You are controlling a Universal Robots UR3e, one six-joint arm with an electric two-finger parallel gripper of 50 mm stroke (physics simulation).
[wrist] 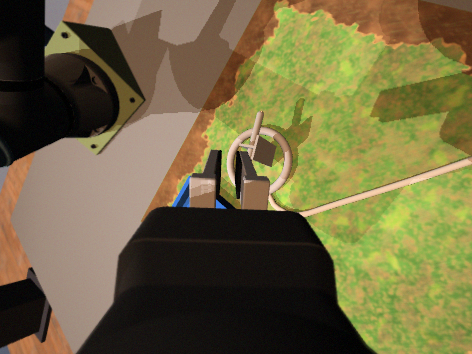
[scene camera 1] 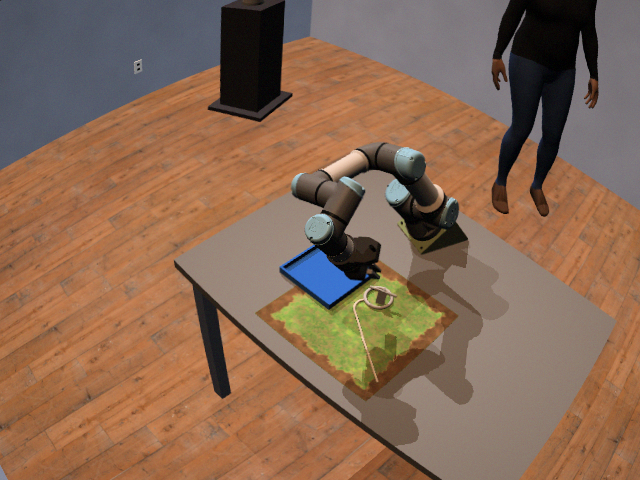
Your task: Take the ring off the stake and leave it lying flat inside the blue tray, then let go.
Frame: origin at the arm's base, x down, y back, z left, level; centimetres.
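Where they show: gripper, fingertip midpoint: (wrist: 228, 165) (scene camera 1: 376, 274); arm's base, link origin: (wrist: 80, 96) (scene camera 1: 425, 222).
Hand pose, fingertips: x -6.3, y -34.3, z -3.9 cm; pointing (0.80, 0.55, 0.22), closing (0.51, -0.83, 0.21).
Note:
Things, the pixels of their top centre, and the offset from my fingertips. "spot": a spot on its surface instead. Level surfaces: height alone.
- pale ring, surface spot: (wrist: 288, 156) spot: dy -0.8, dx +10.7, dz +2.4 cm
- pale stake, top centre: (wrist: 248, 147) (scene camera 1: 383, 289) dy +2.2, dx +6.6, dz +2.0 cm
- brown mat, surface height: dx +11.6 cm
- small brown block, surface spot: (wrist: 265, 151) (scene camera 1: 381, 297) spot: dy +1.3, dx +9.1, dz +2.2 cm
- blue tray, top centre: (wrist: 201, 283) (scene camera 1: 328, 268) dy +5.0, dx +9.5, dz -15.3 cm
- long thin pale rod, surface spot: (wrist: 380, 189) spot: dy -10.1, dx +11.0, dz +1.4 cm
- grey table, surface height: dx +11.7 cm
A pale ring (scene camera 1: 366, 299) (wrist: 288, 156) lies low around a pale stake (wrist: 257, 128) on the green and brown mat (scene camera 1: 305, 322) (wrist: 400, 250). The stake has a thin crosspiece, and a small brown block (scene camera 1: 381, 296) (wrist: 265, 151) shows inside the ring. My gripper (scene camera 1: 376, 272) (wrist: 228, 165) is partly open, with a narrow gap between its fingers and nothing held. It hangs above and to one side of the ring; in the wrist view its right finger overlaps the ring's left part. The blue tray (scene camera 1: 305, 290) (wrist: 181, 193) is beside the mat's corner, partly hidden by my arm in the scene view.
A long thin pale rod (scene camera 1: 364, 341) (wrist: 380, 189) with a curved end runs from beside the ring across the mat. The arm's base plate (scene camera 1: 423, 246) (wrist: 132, 112) stands on the grey table (scene camera 1: 537, 335) (wrist: 100, 200). A dark pedestal (scene camera 1: 250, 56) and a person (scene camera 1: 542, 77) stand beyond the table.

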